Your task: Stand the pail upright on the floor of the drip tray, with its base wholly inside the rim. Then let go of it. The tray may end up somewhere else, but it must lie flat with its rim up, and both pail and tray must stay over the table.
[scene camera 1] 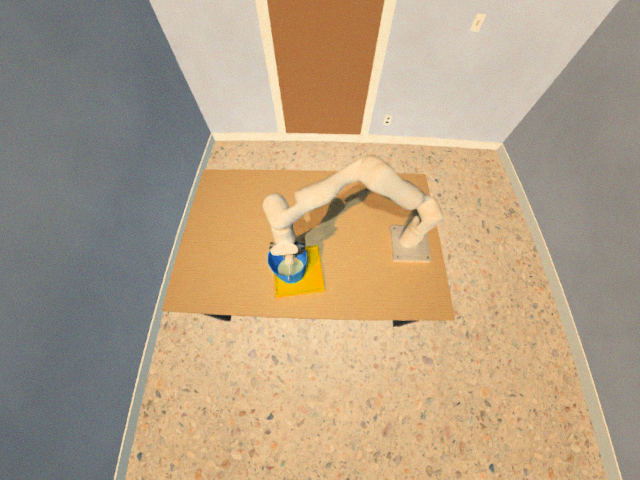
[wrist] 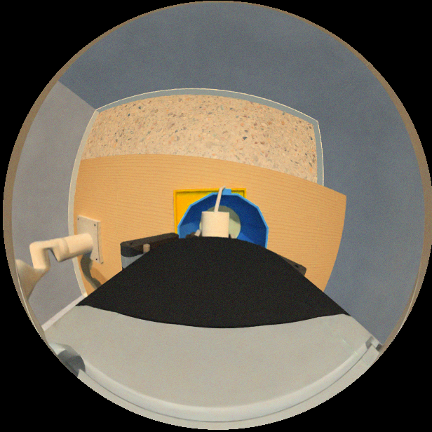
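The blue pail looks roughly upright, its mouth up and a pale floor showing inside. Its cream handle grip is up over the mouth. My gripper is shut on this grip, with the dark gripper body hiding much of the fingers and the near part of the pail. The yellow drip tray lies flat, rim up, under and beside the pail. In the scene view the pail covers the tray's back left part and overhangs its left edge. The base's height and contact with the tray are hidden.
The wooden table carries the tray, with its front edge a short way beyond the tray. The arm's base plate is at the table's right in the scene view. The arm arches over the table's back half.
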